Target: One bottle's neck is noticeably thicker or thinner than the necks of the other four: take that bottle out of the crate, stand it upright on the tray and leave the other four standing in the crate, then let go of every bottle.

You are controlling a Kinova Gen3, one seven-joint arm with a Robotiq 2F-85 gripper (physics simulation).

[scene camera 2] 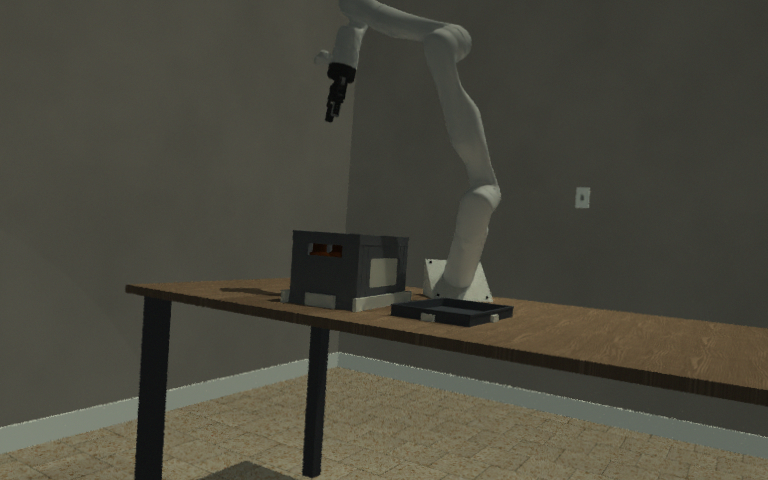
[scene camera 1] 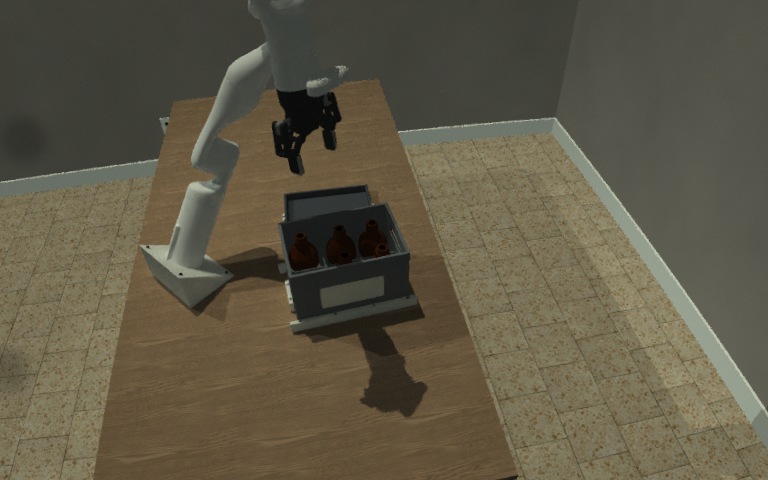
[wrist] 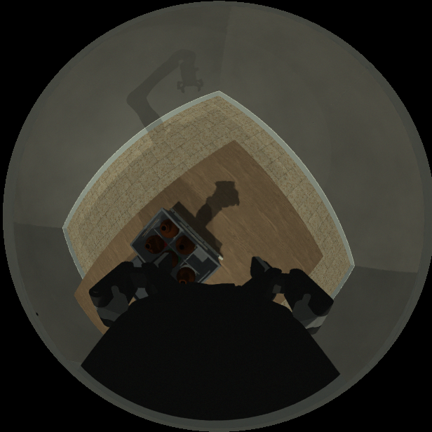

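Where they show: gripper, fingertip midpoint: [scene camera 2: 331, 119] [scene camera 1: 315, 161]; arm's base, link origin: [scene camera 2: 458, 277] [scene camera 1: 184, 260].
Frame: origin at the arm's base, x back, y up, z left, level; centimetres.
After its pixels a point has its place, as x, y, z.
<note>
The grey crate [scene camera 1: 396, 277] {-53.2, 4.0, -15.7} [scene camera 2: 325, 277] {-54.6, 0.7, -5.4} [wrist: 192, 237] holds several upright brown bottles. Seen from scene camera 1, the far row has a left bottle [scene camera 1: 304, 257] {-32.0, 5.5, -8.2} [wrist: 186, 275], a middle bottle [scene camera 1: 339, 247] {-40.5, 6.0, -6.2} [wrist: 172, 261] and a right bottle [scene camera 1: 370, 242] {-48.1, 5.9, -5.2} [wrist: 154, 245]. The near row has a middle bottle [scene camera 1: 344, 258] {-41.6, 10.1, -14.1} [wrist: 185, 246] and a right bottle [scene camera 1: 382, 249] {-50.4, 10.0, -12.1} [wrist: 169, 228]; its left compartment is empty. I cannot tell which neck differs. The shallow dark tray [scene camera 1: 328, 204] {-37.9, -5.7, 24.7} [scene camera 2: 453, 318] {-50.0, -4.9, 26.7} is empty, behind the crate. My gripper [scene camera 1: 313, 152] {-38.0, 42.2, -21.6} [scene camera 2: 332, 116] {-38.0, 42.2, -21.6} [wrist: 211, 264] is open and empty, high above the crate.
Pale strips [scene camera 1: 353, 314] {-42.6, -4.4, -18.7} [scene camera 2: 382, 301] {-41.6, -4.8, 2.2} run along the crate's foot on the wooden table [scene camera 1: 254, 396] {-19.5, -6.2, -37.9} [scene camera 2: 623, 345] {-42.5, -6.2, 58.9} [wrist: 270, 225]. Small pale blocks [scene camera 2: 427, 318] {-51.2, -5.6, 21.1} touch the tray's side. The arm's pale base [scene camera 1: 186, 283] {-2.7, 1.9, -10.2} [scene camera 2: 461, 288] {-2.8, -2.9, 2.9} stands beside the crate, on the left in scene camera 1.
</note>
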